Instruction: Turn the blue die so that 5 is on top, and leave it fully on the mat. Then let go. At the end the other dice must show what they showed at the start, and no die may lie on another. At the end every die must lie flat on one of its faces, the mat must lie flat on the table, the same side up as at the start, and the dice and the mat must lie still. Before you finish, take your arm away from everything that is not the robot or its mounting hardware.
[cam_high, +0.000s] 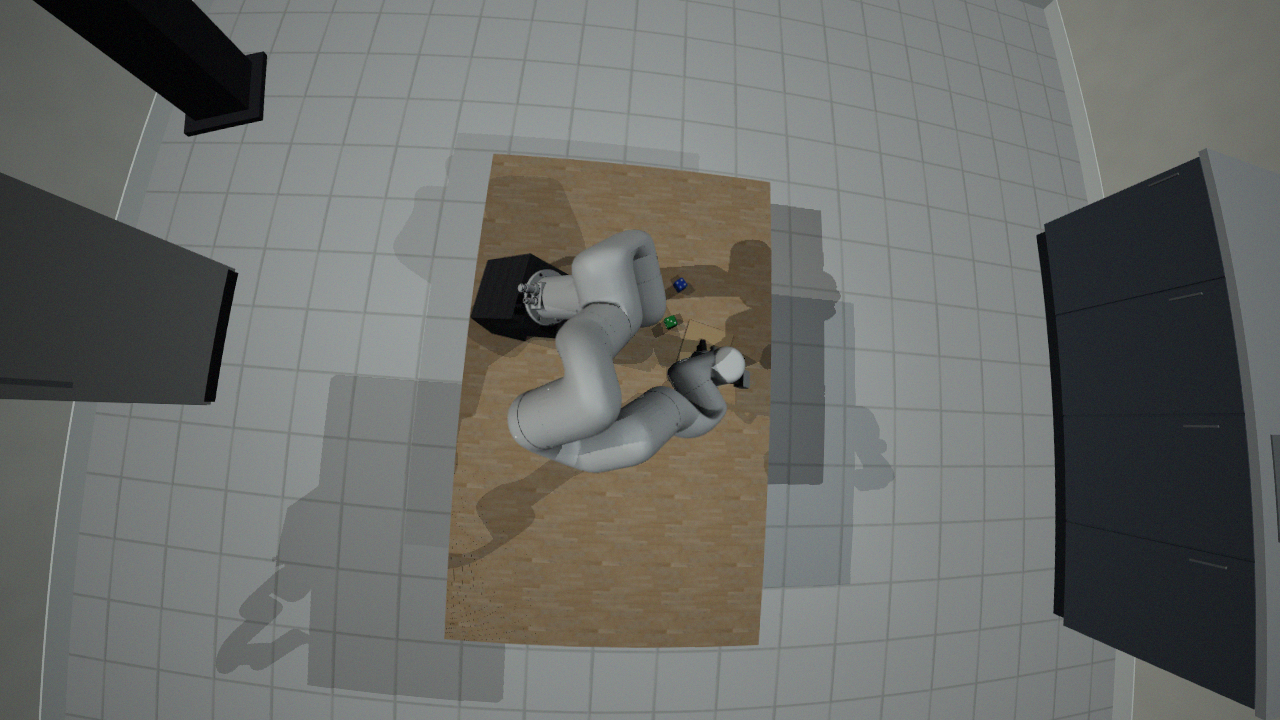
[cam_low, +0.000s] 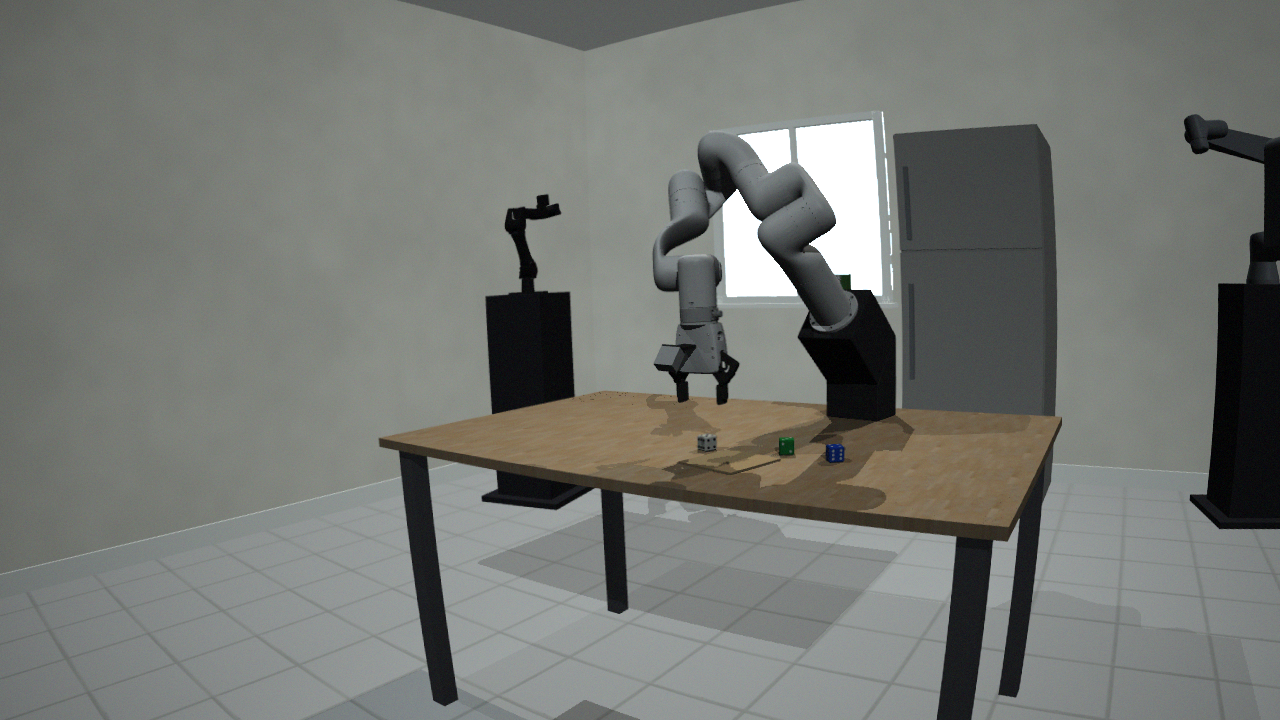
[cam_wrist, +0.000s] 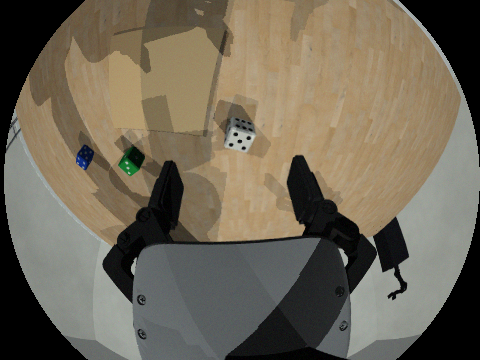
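Right now the white die is 3 cm behind my hand and 10 cm below it. Also, from my hand: tan mat 7 cm ahead, 8 cm to the left, 11 cm below; green die 2 cm behind, 17 cm to the left, 10 cm below; blue die 3 cm ahead, 28 cm to the left, 10 cm below.
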